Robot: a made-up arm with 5 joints.
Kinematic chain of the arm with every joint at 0, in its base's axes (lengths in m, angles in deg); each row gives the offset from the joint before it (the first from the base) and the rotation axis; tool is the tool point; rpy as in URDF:
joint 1: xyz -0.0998 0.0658 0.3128 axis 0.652 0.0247 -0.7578
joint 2: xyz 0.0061 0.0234 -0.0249 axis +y
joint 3: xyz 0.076 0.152 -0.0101 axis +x
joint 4: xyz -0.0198 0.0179 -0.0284 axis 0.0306 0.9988 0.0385
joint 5: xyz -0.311 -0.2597 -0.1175 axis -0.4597 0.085 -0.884
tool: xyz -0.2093 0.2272 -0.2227 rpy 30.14 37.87 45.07
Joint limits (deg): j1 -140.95..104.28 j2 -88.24..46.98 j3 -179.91..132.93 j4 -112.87..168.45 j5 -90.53..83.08
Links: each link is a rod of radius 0.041 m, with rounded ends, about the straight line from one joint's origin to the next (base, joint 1, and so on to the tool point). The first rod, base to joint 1, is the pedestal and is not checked.
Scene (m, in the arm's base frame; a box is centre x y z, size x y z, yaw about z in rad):
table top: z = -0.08
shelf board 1: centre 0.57 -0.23 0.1 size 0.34 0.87 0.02 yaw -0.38
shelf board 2: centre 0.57 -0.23 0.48 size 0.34 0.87 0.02 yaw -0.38
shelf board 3: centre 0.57 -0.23 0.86 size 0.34 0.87 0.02 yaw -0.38
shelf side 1: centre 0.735 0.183 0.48 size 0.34 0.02 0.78 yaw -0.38
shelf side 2: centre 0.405 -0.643 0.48 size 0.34 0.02 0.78 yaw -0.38
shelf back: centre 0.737 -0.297 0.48 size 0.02 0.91 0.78 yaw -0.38
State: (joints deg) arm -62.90 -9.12 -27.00 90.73 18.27
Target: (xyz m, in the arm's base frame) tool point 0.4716 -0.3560 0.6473
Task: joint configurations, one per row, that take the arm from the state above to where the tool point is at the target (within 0.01 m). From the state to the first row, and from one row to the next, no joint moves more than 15 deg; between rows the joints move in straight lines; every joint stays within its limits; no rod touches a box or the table.
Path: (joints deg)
1: -48.67 -4.49 -22.17 97.02 14.49
2: -34.44 0.14 -17.33 103.31 10.71
3: -20.21 4.77 -12.50 109.60 6.94
4: -5.98 9.41 -7.66 115.89 3.16
5: 8.25 14.04 -2.83 122.18 -0.62
6: 22.48 18.67 2.01 128.47 -4.40
7: 36.71 23.30 6.84 134.76 -8.18
8: 42.80 20.37 -6.03 139.41 -19.43
9: 48.89 17.44 -18.90 144.06 -30.69
10: 54.98 14.50 -31.77 148.70 -41.95
11: 61.07 11.57 -44.64 153.35 -53.21

